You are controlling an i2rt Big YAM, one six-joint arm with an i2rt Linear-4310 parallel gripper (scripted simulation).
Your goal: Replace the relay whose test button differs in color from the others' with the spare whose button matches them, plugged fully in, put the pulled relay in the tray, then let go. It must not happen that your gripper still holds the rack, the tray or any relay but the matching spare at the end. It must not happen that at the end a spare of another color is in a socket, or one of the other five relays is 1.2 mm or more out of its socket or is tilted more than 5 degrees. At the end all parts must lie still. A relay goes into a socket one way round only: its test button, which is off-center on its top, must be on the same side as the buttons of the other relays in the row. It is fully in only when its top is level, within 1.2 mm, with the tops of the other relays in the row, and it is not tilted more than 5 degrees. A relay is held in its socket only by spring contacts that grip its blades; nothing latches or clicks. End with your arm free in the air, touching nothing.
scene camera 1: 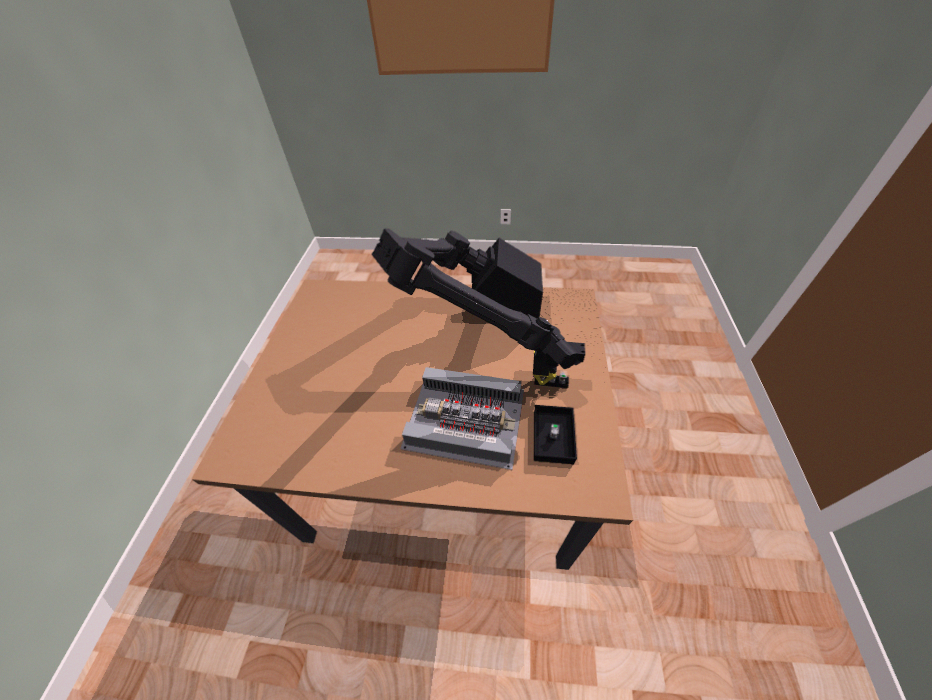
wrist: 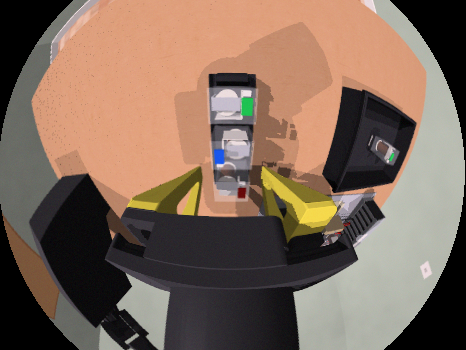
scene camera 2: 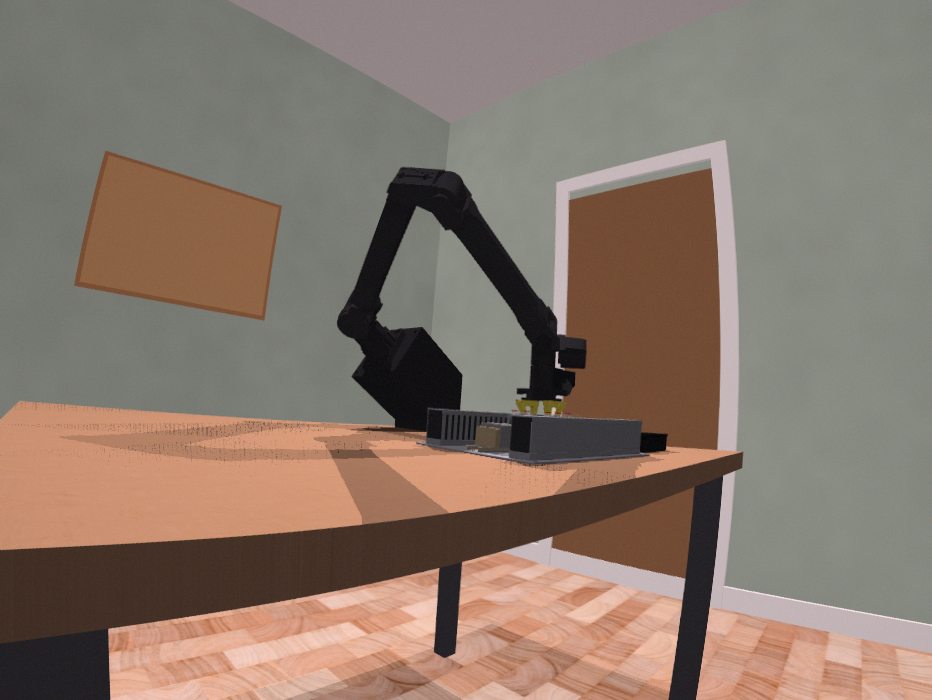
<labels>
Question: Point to a black tray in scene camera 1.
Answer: At 546, 415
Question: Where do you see a black tray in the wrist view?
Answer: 361, 169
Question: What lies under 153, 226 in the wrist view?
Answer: My gripper.
</labels>
